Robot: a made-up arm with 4 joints. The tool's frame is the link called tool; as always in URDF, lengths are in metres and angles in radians. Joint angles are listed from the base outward. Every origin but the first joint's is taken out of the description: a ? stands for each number. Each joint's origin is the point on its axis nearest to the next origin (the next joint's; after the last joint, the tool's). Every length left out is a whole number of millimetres.
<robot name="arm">
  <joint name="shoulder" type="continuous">
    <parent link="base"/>
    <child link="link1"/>
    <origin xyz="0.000 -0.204 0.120" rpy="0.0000 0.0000 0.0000"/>
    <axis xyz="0 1 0"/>
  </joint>
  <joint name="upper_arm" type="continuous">
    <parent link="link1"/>
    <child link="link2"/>
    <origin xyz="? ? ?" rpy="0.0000 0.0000 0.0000"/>
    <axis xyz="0 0 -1"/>
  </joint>
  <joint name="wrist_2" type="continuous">
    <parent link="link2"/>
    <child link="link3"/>
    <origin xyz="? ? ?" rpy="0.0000 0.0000 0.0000"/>
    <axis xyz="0 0 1"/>
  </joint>
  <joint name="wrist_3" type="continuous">
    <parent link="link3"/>
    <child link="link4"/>
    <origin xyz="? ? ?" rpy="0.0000 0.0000 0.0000"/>
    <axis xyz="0 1 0"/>
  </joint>
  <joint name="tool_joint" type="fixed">
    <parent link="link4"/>
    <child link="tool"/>
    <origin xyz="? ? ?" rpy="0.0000 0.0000 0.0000"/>
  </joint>
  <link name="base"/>
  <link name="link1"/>
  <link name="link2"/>
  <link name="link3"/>
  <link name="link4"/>
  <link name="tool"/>
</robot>
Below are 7 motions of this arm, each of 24 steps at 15 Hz.
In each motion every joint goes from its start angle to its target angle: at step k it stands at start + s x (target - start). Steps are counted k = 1, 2, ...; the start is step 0. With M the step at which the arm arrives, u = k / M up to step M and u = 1 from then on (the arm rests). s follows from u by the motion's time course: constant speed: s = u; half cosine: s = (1 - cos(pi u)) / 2; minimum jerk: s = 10 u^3 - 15 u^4 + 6 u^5.
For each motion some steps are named. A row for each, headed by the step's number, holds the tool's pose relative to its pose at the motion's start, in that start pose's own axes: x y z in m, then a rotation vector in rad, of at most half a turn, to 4 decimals.
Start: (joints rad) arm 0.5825 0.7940 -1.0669 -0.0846
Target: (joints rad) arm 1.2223 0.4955 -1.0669 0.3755
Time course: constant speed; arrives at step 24
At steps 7, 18, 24:
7: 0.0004 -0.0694 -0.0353 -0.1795 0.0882 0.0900
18: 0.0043 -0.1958 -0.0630 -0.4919 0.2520 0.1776
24: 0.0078 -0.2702 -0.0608 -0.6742 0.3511 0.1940

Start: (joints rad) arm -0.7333 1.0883 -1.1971 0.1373
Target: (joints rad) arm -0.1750 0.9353 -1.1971 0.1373
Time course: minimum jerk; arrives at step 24
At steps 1, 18, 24:
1: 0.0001 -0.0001 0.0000 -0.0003 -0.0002 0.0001
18: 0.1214 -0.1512 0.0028 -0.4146 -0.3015 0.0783
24: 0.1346 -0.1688 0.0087 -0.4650 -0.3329 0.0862

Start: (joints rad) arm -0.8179 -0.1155 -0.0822 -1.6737
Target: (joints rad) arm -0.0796 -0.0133 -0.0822 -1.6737
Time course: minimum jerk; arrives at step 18
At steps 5, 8, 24:
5: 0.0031 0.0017 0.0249 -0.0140 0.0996 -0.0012
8: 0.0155 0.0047 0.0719 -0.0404 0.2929 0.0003
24: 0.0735 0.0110 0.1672 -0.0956 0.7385 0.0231

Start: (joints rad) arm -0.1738 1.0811 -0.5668 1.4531
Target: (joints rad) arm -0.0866 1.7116 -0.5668 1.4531
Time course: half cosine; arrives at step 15
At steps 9, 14, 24:
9: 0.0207 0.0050 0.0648 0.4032 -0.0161 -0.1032
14: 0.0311 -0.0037 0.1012 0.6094 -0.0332 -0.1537
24: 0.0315 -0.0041 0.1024 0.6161 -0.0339 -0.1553

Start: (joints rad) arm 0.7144 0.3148 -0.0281 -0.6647
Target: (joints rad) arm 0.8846 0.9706 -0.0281 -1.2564
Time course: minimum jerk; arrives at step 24
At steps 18, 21, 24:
18: 0.0515 -0.0293 -0.0178 -0.5285 -0.3903 -0.2787
21: 0.0549 -0.0340 -0.0197 -0.5907 -0.4273 -0.2875
24: 0.0555 -0.0349 -0.0200 -0.6023 -0.4341 -0.2888

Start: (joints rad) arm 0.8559 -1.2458 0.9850 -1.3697
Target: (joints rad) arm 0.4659 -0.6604 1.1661 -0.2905
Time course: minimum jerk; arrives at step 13
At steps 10, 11, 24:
10: -0.1255 -0.1056 -0.0799 -0.5129 1.1319 0.0113
11: -0.1331 -0.1152 -0.0809 -0.5489 1.1942 -0.0023
24: -0.1369 -0.1202 -0.0812 -0.5675 1.2256 -0.0100

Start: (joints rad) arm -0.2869 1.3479 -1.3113 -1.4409
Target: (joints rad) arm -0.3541 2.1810 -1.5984 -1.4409
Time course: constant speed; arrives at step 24
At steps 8, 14, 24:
8: 0.0058 -0.0442 -0.0496 -0.3694 0.0216 -0.0549
14: 0.0066 -0.0913 -0.0735 -0.6471 0.0394 -0.0908
24: 0.0017 -0.1845 -0.0788 -1.1110 0.0706 -0.1396

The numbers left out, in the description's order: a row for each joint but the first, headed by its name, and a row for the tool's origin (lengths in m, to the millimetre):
upper_arm: 0.066 0.000 -0.346
wrist_2: -0.106 -0.074 0.000
wrist_3: -0.004 0.260 0.000
tool: 0.064 0.000 -0.056

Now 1 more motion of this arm.
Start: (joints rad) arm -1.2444 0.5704 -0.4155 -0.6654
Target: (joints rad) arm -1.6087 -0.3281 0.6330 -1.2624
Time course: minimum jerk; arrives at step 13
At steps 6, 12, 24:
6: -0.0927 -0.0017 0.1183 0.6571 -0.3757 0.5249
12: -0.1328 -0.2010 0.1081 1.6289 -0.8188 1.1251
24: -0.1322 -0.2026 0.1072 1.6361 -0.8209 1.1293

